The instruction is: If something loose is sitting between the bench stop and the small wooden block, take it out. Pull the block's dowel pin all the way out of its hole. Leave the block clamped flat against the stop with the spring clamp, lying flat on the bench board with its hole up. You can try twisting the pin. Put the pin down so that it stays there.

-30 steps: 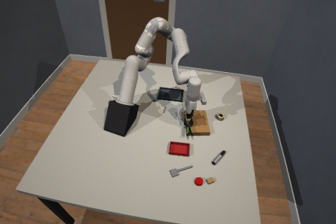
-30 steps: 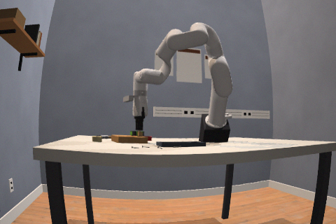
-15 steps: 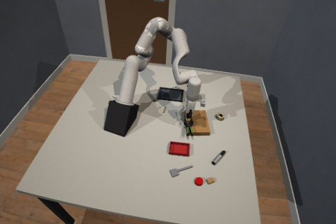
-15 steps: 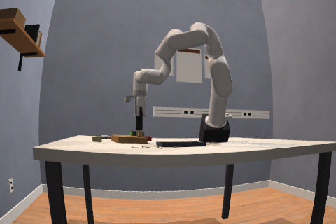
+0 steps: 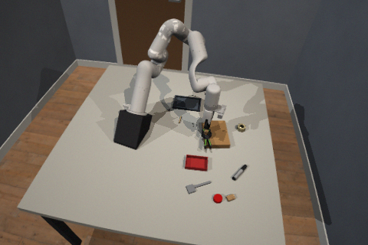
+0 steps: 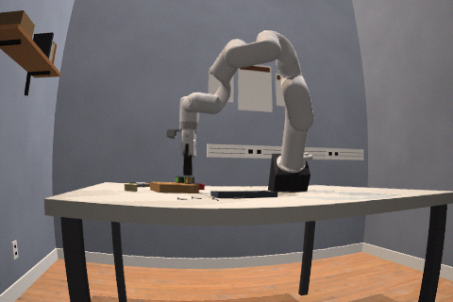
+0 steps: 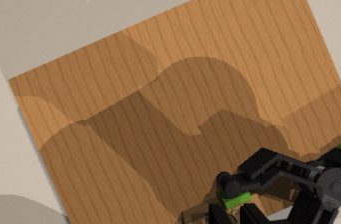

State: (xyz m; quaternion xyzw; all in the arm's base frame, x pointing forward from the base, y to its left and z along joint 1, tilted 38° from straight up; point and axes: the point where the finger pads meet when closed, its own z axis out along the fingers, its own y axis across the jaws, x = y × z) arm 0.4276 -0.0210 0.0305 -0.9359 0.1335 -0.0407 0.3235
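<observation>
The dowel pin lies 2 cm below my hand. The rest, counted from my hand: red tray 4 cm behind, 23 cm to the right, 8 cm below; small wooden block 4 cm below; loose dowel 17 cm behind, 10 cm to the left, 8 cm below.
</observation>
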